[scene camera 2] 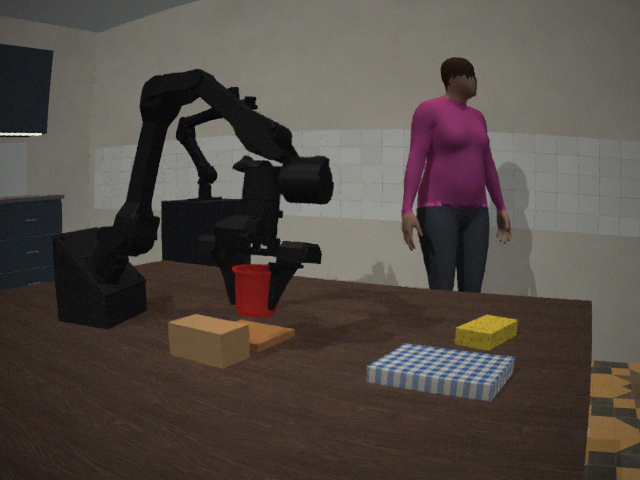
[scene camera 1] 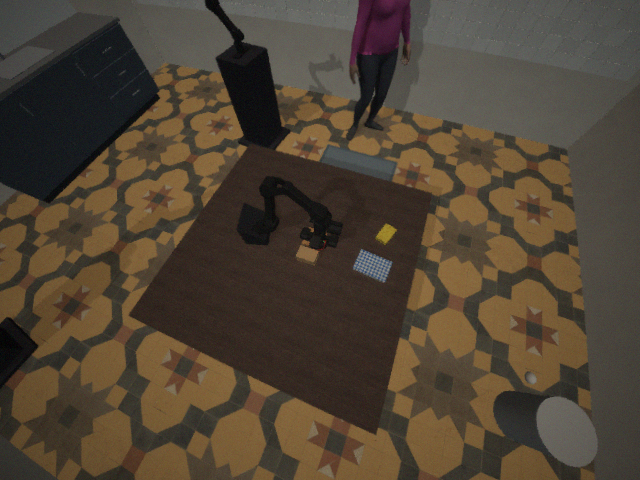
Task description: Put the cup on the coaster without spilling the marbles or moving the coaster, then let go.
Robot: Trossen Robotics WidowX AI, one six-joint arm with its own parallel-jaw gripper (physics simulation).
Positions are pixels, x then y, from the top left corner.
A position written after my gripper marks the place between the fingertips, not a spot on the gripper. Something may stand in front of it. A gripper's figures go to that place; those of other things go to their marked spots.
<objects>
My gripper (scene camera 2: 251, 307) is 0.85 m from the lens. A tan block (scene camera 2: 216, 342) is 0.80 m from the lens. A red cup (scene camera 2: 252, 281): 0.82 m from the lens. A coaster (scene camera 2: 262, 336) is 0.92 m from the lens. The marked spots on the coaster and the tan block are 0.14 m apart.
</objects>
